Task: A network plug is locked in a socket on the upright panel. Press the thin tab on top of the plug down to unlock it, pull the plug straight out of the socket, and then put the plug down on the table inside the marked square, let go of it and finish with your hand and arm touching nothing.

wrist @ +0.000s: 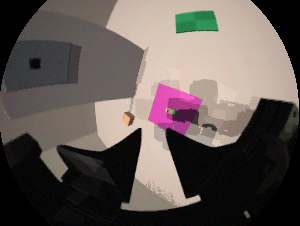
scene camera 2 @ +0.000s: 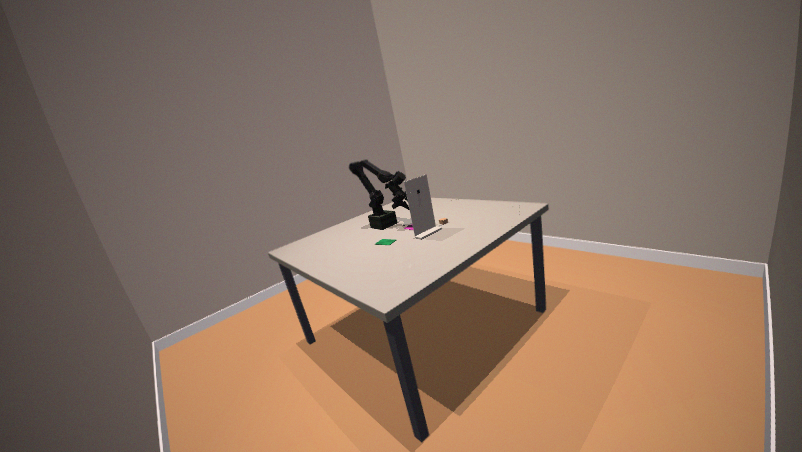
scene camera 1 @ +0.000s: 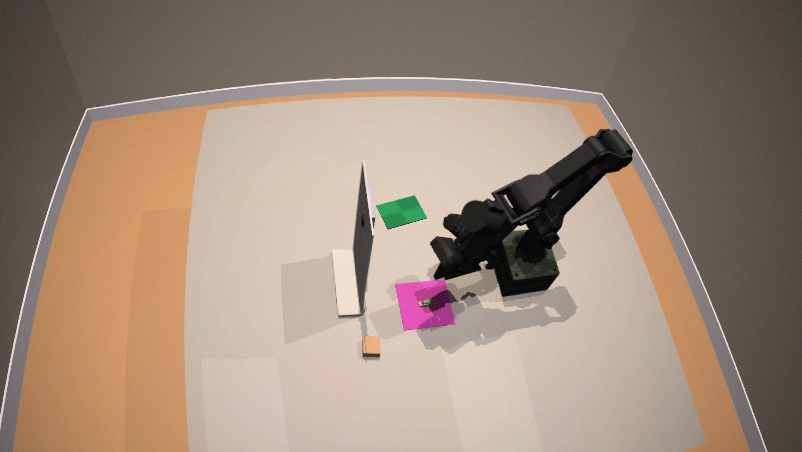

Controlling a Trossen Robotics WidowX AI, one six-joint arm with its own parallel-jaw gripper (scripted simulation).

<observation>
same spot on grey panel: (scene camera 2: 417, 190) = (scene camera 1: 362, 214)
</observation>
